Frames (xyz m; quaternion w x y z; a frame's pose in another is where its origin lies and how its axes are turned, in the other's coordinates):
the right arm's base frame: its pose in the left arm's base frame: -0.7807 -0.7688 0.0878 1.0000 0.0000 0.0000 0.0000
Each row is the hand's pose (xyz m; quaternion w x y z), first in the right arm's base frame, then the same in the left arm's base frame.
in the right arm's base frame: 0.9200 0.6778 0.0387 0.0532 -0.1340 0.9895 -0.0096
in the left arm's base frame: 0.1393 -0.0910 0.1265 0.0532 -0.1340 0.9895 -0.0096
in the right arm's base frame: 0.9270 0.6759 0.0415 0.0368 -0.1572 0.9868 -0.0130
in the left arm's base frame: 0.1463 -0.0929 0.1293 0.0368 -0.1572 0.9868 -0.0130
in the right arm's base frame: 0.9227 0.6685 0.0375 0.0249 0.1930 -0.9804 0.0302
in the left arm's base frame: 0.1420 -0.1003 0.1253 0.0249 0.1930 -0.9804 0.0302
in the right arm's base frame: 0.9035 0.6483 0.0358 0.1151 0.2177 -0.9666 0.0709
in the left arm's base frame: 0.1228 -0.1205 0.1236 0.1151 0.2177 -0.9666 0.0709
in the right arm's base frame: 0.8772 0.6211 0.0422 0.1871 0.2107 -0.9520 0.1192
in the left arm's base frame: 0.0965 -0.1477 0.1300 0.1871 0.2107 -0.9520 0.1192
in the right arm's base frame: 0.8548 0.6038 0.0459 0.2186 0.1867 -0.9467 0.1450
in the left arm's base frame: 0.0741 -0.1650 0.1337 0.2186 0.1867 -0.9467 0.1450
